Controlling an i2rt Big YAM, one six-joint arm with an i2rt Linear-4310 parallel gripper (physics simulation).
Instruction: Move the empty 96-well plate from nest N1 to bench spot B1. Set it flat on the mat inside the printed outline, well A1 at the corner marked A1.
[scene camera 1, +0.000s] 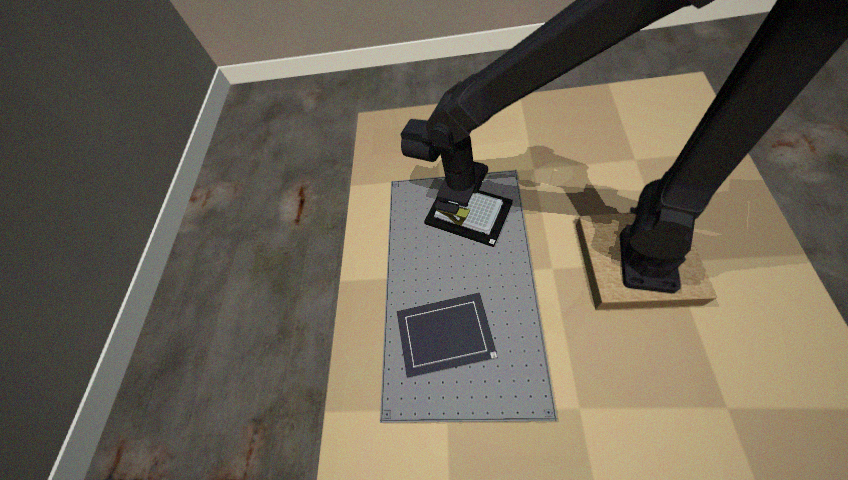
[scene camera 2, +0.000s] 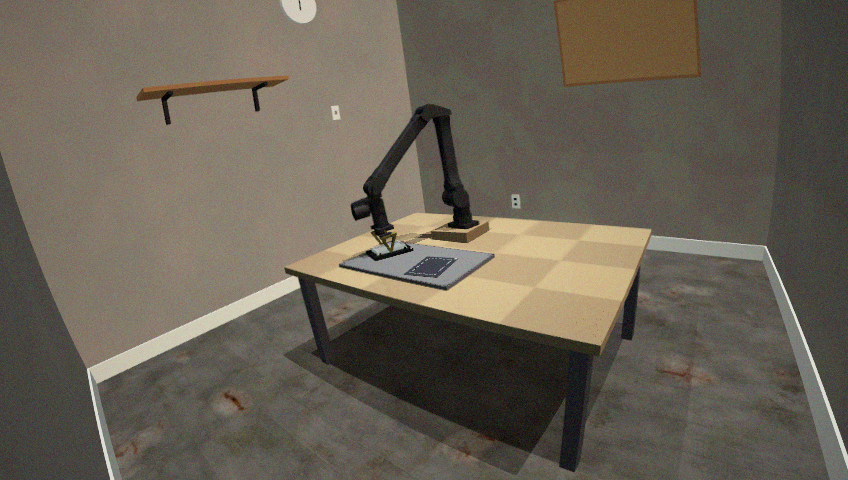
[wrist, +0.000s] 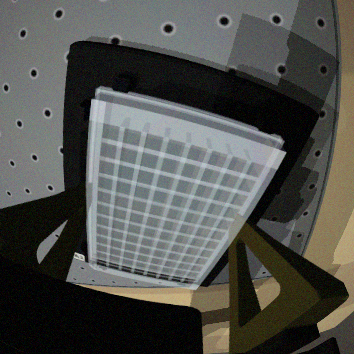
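Where they show: gripper, fingertip midpoint: (scene camera 1: 465, 208) (scene camera 2: 387, 249) (wrist: 163, 207); arm's base, origin of the base link: (scene camera 1: 646, 261) (scene camera 2: 463, 225).
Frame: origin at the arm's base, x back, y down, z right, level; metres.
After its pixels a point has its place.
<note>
The clear-white 96-well plate (scene camera 1: 484, 212) @(z 0.078, x -0.307, y 0.005 m) (scene camera 2: 378, 249) @(z 0.091, x -0.389, y 0.003 m) (wrist: 165, 175) @(z 0.091, x -0.378, y 0.003 m) sits flat in the black nest N1 (scene camera 1: 458, 228) @(z 0.039, x -0.358, y 0.017 m) (wrist: 190, 85) @(z 0.101, x -0.414, y 0.017 m). The nest's small white A1 label (scene camera 1: 492, 241) @(z 0.016, x -0.283, y 0.017 m) (wrist: 79, 256) @(z 0.017, x -0.283, y 0.017 m) is at one corner. My gripper (scene camera 1: 465, 209) @(z 0.089, x -0.349, y 0.014 m) (scene camera 2: 386, 246) @(z 0.089, x -0.349, y 0.014 m) (wrist: 163, 207) @(z 0.089, x -0.349, y 0.014 m) points down over the nest and is shut on the plate, with one finger against each long side. In scene camera 1 the hand hides part of the plate and one finger. Bench spot B1 is a dark pad (scene camera 1: 446, 336) @(z -0.191, x -0.347, y 0.027 m) (scene camera 2: 431, 267) @(z -0.196, x -0.361, y 0.027 m) with a thin white outline (scene camera 1: 410, 342) @(z -0.213, x -0.413, y 0.027 m) and a corner mark (scene camera 1: 493, 355) @(z -0.211, x -0.257, y 0.027 m).
Nest and pad lie apart on a grey perforated mat (scene camera 1: 464, 273) @(z -0.058, x -0.331, y 0.029 m) (scene camera 2: 476, 259) @(z -0.278, x -0.221, y 0.029 m), turned at different angles. The arm's base stands on a wooden block (scene camera 1: 606, 291) @(z -0.071, x -0.071, y -0.003 m) (scene camera 2: 458, 233) @(z -0.054, x -0.086, y 0.004 m) beside the mat, on the checkered table (scene camera 1: 642, 368) @(z -0.187, x -0.006, y 0.042 m) (scene camera 2: 553, 285) @(z -0.607, x -0.238, y 0.042 m).
</note>
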